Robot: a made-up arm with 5 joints.
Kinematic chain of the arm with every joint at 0, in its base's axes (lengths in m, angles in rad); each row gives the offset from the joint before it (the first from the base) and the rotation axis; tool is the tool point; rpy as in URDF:
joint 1: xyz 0.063 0 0.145 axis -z
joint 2: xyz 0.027 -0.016 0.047 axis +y
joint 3: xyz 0.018 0 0.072 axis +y
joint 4: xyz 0.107 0 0.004 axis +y
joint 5: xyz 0.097 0.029 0 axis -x
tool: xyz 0 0 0 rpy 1.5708 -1.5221 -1.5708
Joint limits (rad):
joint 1: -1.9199..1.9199
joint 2: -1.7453..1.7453
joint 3: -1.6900..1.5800
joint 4: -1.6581..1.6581
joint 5: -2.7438..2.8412
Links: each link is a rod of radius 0.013 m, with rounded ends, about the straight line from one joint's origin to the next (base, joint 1, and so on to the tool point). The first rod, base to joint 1, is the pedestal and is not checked.
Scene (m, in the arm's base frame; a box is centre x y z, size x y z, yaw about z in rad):
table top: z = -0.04
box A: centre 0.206 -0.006 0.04 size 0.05 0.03 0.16 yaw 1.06
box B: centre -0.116 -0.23 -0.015 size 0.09 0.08 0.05 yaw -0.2
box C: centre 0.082 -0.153 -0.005 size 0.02 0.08 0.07 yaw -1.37
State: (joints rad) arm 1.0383 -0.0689 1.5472 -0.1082 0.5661
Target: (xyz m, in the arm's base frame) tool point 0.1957 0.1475 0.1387
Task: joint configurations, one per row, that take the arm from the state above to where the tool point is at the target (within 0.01 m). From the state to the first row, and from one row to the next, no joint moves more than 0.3 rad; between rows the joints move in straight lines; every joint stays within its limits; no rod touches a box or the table.
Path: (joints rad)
1: 0.7432 -0.0139 1.5538 0.0157 0.6409
2: 0.4481 0.0411 1.5603 0.1397 0.7156
3: 0.1530 0.0962 1.5669 0.2636 0.7904
4: -0.1421 0.1512 1.5734 0.3876 0.8652
5: -0.4372 0.2062 1.5800 0.5115 0.9399
6: -0.5490 0.1146 1.3556 0.2400 0.8153
7: -0.6608 0.0230 1.1313 -0.0315 0.6907
8: -0.7726 -0.0686 0.9069 -0.3030 0.5661

